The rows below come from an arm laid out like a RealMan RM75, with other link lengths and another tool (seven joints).
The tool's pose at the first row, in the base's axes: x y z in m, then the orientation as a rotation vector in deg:
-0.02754, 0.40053, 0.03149, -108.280, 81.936, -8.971
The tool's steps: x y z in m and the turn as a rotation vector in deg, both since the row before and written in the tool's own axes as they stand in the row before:
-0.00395, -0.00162, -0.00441, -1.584, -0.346, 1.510
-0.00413, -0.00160, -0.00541, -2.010, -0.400, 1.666
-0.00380, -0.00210, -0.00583, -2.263, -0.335, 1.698
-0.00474, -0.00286, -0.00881, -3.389, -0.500, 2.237
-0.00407, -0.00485, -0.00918, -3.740, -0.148, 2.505
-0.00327, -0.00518, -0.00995, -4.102, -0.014, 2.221
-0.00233, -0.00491, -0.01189, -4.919, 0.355, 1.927
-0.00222, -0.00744, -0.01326, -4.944, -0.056, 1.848
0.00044, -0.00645, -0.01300, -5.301, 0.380, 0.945
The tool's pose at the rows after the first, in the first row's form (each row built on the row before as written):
-0.02998, 0.40199, 0.03693, -108.365, 83.614, -6.812
-0.03276, 0.40309, 0.04325, -108.626, 85.520, -4.202
-0.03492, 0.40370, 0.05016, -109.031, 87.557, -1.423
-0.03762, 0.40369, 0.06021, -109.787, 90.284, 2.665
-0.03777, 0.40300, 0.07134, -110.602, 93.552, 6.896
-0.03680, 0.40126, 0.08285, -111.845, 96.673, 11.290
-0.03542, 0.39779, 0.09538, -113.955, 99.858, 16.072
-0.03061, 0.39397, 0.10947, -115.828, 102.646, 21.390
-0.02509, 0.38803, 0.12151, -118.805, 104.687, 26.527

